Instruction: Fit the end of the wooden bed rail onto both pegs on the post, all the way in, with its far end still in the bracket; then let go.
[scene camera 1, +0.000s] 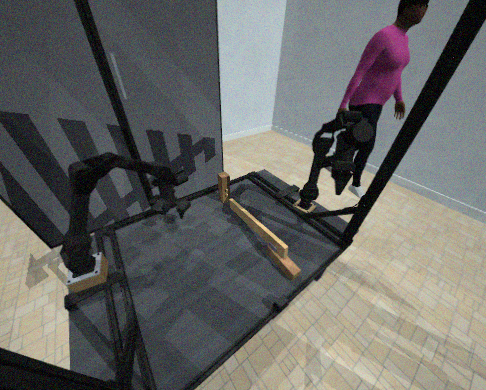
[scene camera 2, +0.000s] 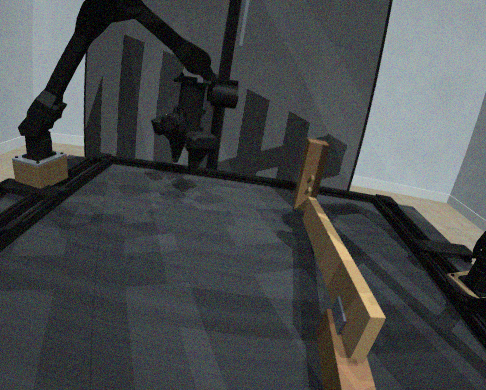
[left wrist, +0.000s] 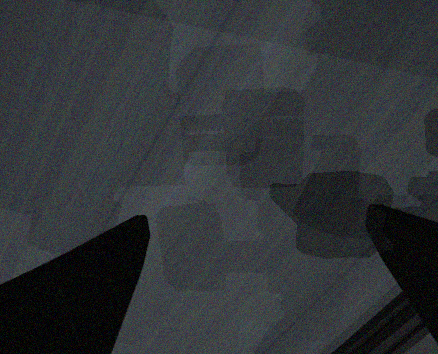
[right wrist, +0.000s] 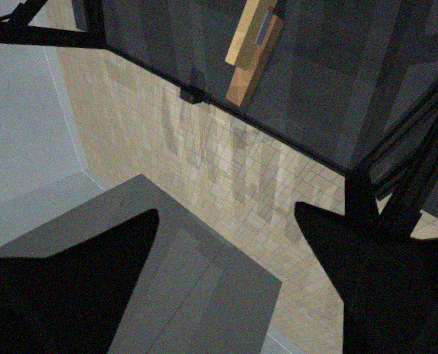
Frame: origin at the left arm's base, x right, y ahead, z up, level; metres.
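Seen in the pictures: left gripper, fingertip midpoint: (scene camera 1: 173, 216) (scene camera 2: 182, 168) (left wrist: 255, 220); right gripper, fingertip midpoint: (scene camera 1: 337, 195) (right wrist: 226, 211); left arm's base, link origin: (scene camera 1: 84, 267) (scene camera 2: 39, 155); right arm's base, link origin: (scene camera 1: 304, 205) (scene camera 2: 476, 285).
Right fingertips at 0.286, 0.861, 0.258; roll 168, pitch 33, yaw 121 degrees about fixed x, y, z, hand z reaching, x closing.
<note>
Offsets run from my right fingertips to a thing's middle, as dx, dy, dz. "spot": to the spot under its first point. Level surfaces: height alone.
The wooden post {spot: -0.494, -0.225, -0.228} (scene camera 1: 223, 187) (scene camera 2: 313, 162) stands upright at the back, its two small pegs {spot: -0.496, -0.210, -0.270} (scene camera 2: 309, 184) exposed. The pale wooden rail {-0.231, -0.178, -0.284} (scene camera 1: 257, 226) (scene camera 2: 330, 260) (right wrist: 242, 37) runs from near the post toward the front; its post-side end is apart from the pegs, with a small gap. Its other end sits in the bracket {spot: +0.033, -0.157, -0.296} (scene camera 1: 290, 268) (scene camera 2: 356, 376) (right wrist: 241, 86), a wooden block with a blue-grey plate. My left gripper (scene camera 1: 172, 211) (scene camera 2: 186, 161) (left wrist: 255, 220) is open and empty, above the mat left of the post. My right gripper (scene camera 1: 341, 191) (right wrist: 226, 211) is open and empty, beyond the right edge, away from the rail.
A black frame bar (scene camera 2: 240, 178) runs along the back of the dark mat {dz -0.343} (scene camera 1: 190, 280), behind the post. A dark panel (scene camera 1: 170, 75) stands behind it. A slanted black pole (scene camera 1: 420, 105) rises at the right. A person in a pink top (scene camera 1: 382, 65) stands behind my right arm.
</note>
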